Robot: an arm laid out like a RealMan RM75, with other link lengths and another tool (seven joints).
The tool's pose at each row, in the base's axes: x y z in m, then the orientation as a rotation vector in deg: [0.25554 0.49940 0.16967 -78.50 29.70 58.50]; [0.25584 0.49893 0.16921 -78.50 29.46 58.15]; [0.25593 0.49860 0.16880 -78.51 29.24 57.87]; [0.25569 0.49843 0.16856 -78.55 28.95 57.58]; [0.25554 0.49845 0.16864 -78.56 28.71 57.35]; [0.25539 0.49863 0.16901 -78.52 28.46 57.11]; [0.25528 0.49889 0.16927 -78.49 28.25 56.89]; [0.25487 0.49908 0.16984 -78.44 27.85 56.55]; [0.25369 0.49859 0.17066 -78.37 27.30 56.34]
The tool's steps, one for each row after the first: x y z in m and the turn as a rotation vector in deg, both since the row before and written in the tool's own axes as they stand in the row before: [0.00039 0.00006 -0.00061 0.07 0.02 -0.39]; [0.00028 0.00019 -0.00041 0.04 0.00 -0.33]; [0.00002 0.00035 -0.00015 0.00 -0.02 -0.37]; [-0.00014 0.00008 0.00007 0.01 -0.03 -0.30]; [-0.00032 -0.00011 0.00028 0.05 -0.06 -0.32]; [-0.00019 -0.00008 0.00032 0.05 -0.04 -0.28]; [-0.00061 -0.00001 0.00039 0.06 -0.11 -0.48]; [-0.00143 0.00052 -0.00002 -0.02 -0.26 -0.47]
